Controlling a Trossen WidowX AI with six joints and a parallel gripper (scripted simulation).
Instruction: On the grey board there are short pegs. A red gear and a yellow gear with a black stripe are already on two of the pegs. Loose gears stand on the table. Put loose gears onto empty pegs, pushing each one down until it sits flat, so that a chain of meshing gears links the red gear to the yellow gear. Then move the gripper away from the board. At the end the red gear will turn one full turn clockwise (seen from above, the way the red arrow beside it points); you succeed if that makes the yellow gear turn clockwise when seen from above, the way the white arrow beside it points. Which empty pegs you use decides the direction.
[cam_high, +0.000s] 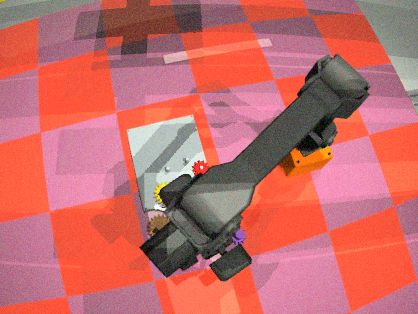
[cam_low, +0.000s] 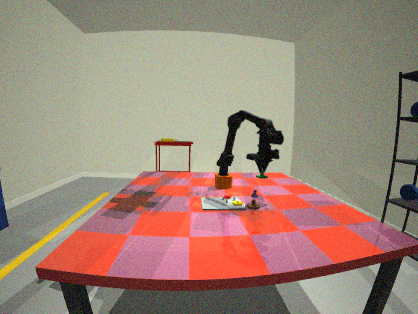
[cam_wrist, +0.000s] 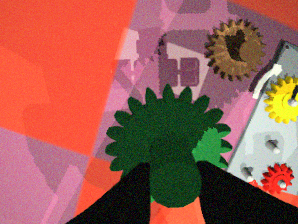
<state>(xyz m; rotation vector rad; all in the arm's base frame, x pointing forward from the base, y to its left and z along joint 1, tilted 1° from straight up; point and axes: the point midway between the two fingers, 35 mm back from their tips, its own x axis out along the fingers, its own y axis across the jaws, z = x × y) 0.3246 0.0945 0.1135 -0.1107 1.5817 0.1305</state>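
Right now the red gear is 160 mm to the right of my gripper tip, 150 mm below it and 80 mm behind it. Round my gripper tip: small purple gear (150 mm below, 90 mm behind, 20 mm to the left); then brown gear (150 mm below, 70 mm to the right, 60 mm ahead); then dark green gear (10 mm below).
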